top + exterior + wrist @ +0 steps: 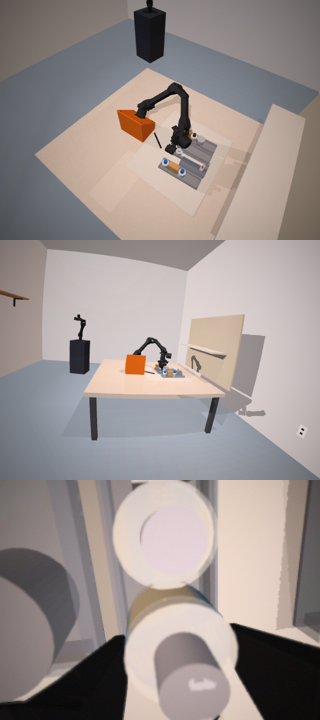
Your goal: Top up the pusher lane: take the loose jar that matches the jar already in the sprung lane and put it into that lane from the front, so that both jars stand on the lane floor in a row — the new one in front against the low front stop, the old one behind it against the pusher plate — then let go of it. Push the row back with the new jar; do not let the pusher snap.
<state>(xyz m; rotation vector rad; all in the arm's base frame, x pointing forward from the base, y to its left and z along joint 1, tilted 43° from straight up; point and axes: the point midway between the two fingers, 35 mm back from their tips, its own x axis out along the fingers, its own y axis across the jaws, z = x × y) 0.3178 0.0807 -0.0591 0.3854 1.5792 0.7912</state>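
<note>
Now: gripper tip 140 mm past the black stick, 20 mm to the left of it and 40 mm above it. From my gripper tip the other things lie so: red mark 230 mm ahead, 10 mm to the left, 20 mm above.
</note>
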